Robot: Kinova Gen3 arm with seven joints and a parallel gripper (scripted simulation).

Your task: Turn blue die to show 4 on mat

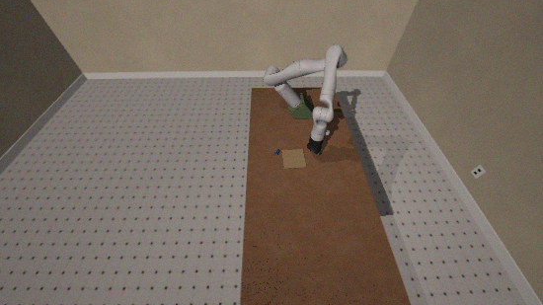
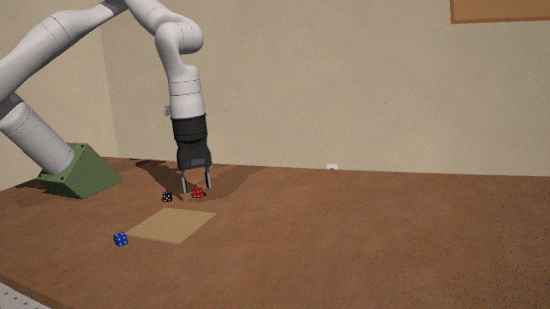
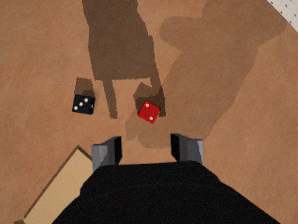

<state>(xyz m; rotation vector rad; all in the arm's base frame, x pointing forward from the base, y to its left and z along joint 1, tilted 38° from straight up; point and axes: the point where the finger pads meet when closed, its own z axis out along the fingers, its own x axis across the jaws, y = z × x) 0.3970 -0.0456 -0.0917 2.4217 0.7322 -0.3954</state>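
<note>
Right now my hand is 40 mm above the red die, 30 mm to the right of it and 20 mm past it. From my hand the other things lie so: tan mat 130 mm to the right, 50 mm below; then blue die 230 mm to the right, 60 mm behind, 40 mm below; then black die 80 mm behind, 40 mm below.
</note>
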